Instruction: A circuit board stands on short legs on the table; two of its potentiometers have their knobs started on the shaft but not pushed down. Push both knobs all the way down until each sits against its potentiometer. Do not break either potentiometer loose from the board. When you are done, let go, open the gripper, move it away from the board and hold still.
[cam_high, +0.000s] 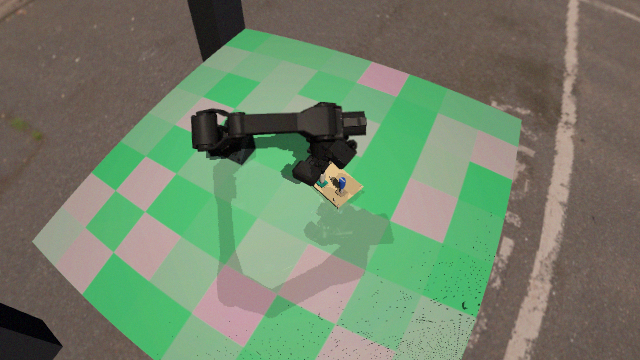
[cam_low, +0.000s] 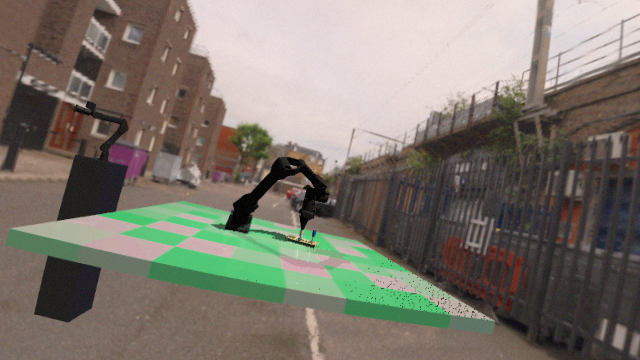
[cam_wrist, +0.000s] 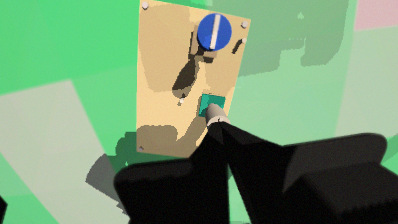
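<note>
Right now the white knob is 10 mm below my gripper tip. Round my gripper tip: blue knob 60 mm ahead.
</note>
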